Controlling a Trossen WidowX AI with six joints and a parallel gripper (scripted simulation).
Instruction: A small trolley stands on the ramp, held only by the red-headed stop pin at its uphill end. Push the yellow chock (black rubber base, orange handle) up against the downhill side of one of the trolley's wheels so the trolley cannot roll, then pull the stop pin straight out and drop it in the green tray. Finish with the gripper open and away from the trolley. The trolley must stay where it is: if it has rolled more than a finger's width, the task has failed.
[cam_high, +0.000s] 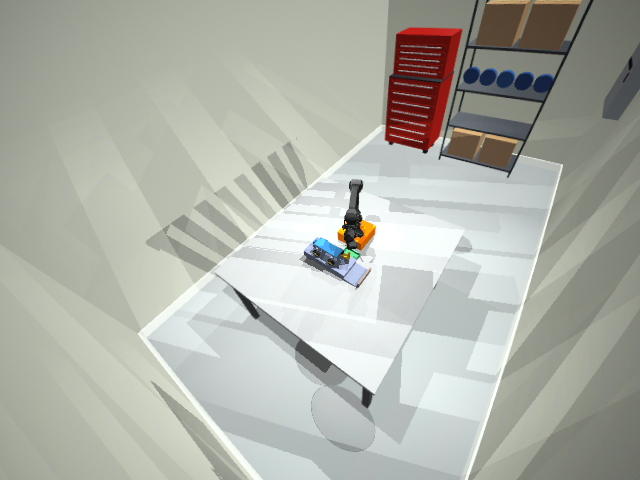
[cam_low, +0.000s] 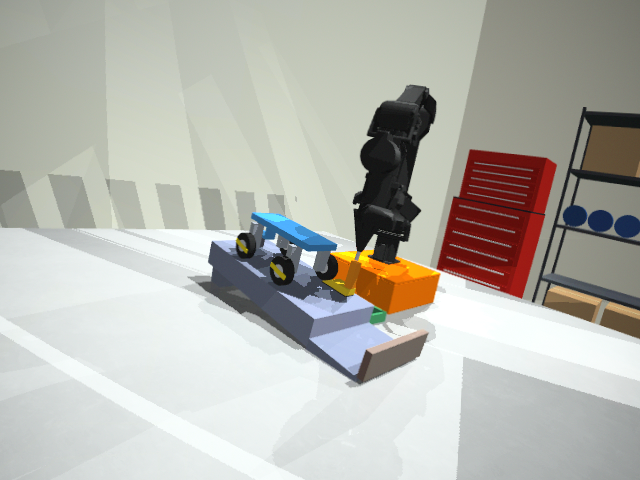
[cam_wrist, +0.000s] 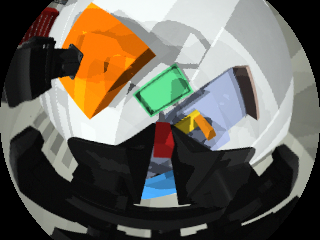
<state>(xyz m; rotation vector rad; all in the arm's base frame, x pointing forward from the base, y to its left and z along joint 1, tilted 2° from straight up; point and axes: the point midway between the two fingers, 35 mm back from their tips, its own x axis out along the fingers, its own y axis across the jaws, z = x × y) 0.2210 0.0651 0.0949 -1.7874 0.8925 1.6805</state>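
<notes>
The yellow chock lies 5 cm below my gripper tip, 5 cm ahead of it and 1 cm to the left of it. Also, from my gripper tip: grey-blue ramp 10 cm ahead, 9 cm to the right, 9 cm below; stop pin right at my gripper tip; trolley 10 cm to the right, 10 cm ahead, 2 cm below.
</notes>
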